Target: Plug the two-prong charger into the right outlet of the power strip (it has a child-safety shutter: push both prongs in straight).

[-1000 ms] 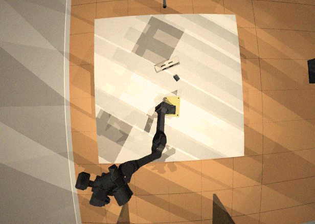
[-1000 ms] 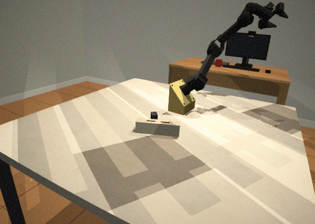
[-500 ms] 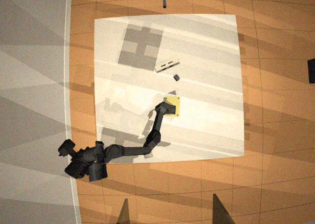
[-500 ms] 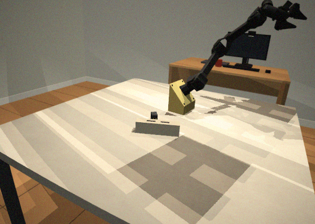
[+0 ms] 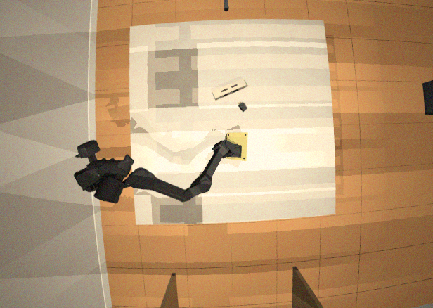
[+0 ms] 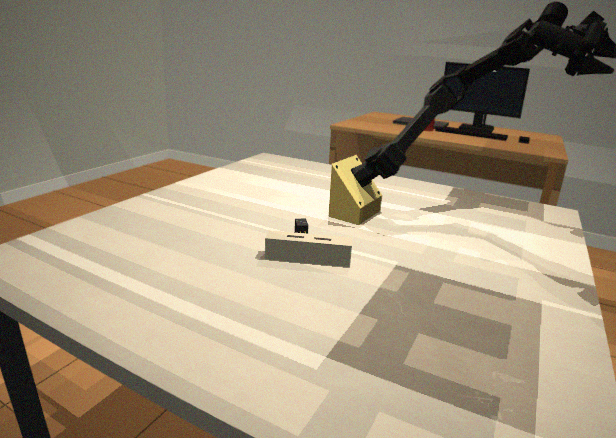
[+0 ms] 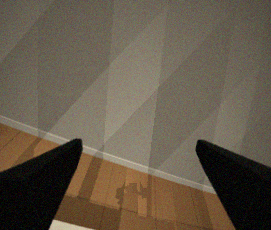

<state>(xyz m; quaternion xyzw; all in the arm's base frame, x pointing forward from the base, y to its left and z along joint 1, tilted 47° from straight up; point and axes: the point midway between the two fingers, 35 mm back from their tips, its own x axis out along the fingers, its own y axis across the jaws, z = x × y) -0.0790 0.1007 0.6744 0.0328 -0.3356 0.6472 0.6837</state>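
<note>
Right now the dark charger is 62 cm to the right of my gripper tip, 47 cm below it and 35 cm ahead of it.
</note>
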